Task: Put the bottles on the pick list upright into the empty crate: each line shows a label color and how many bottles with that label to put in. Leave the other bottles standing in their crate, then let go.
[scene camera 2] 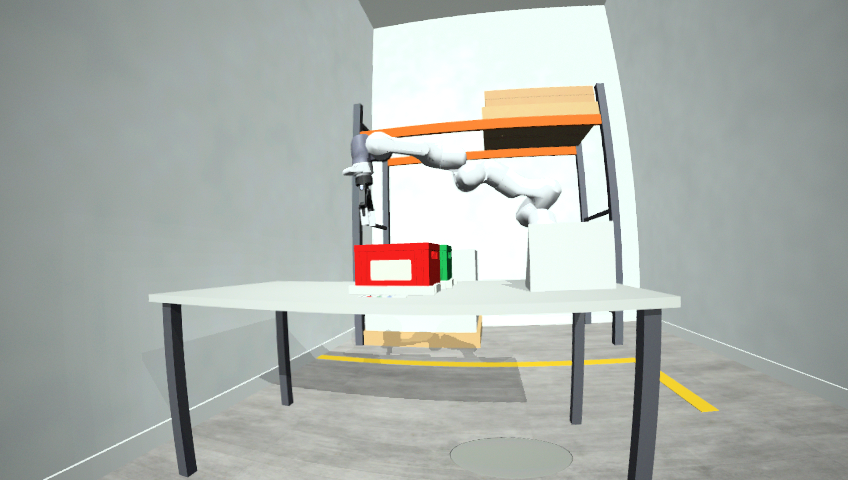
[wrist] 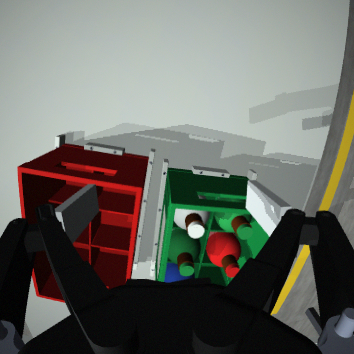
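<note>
The red crate stands on the table; its visible compartments hold no bottles. The green crate stands beside it. In the wrist view it holds a white-capped bottle, a green-capped bottle at the upper right, another green-capped bottle below the white one, a red-capped bottle, and a blue bottle mostly hidden by the gripper body. My gripper is open and empty, above the crates. Small marks on the table in front of the red crate are unreadable.
White rails edge the crates on the table. A pale block stands under the arm base at the right. An orange shelf rack with cardboard boxes stands behind.
</note>
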